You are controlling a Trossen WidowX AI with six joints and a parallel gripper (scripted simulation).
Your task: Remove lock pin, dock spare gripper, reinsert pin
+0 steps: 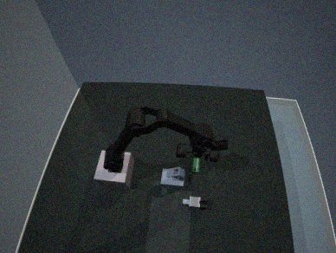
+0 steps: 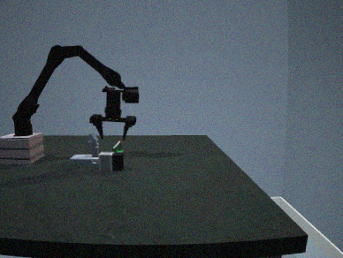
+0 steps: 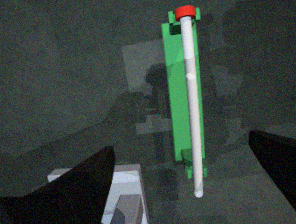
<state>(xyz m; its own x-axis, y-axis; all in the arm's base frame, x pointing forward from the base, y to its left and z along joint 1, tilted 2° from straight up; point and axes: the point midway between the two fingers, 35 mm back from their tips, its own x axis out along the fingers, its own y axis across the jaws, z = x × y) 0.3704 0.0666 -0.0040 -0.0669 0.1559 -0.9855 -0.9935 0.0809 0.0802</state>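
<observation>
Now: the green rest 5 cm below my gripper tip, 2 cm to the left of it and 1 cm ahead of it. Round my gripper tip: grey mount socket 9 cm behind, 8 cm to the right, 2 cm below; spare gripper 21 cm to the right, 4 cm below.
</observation>
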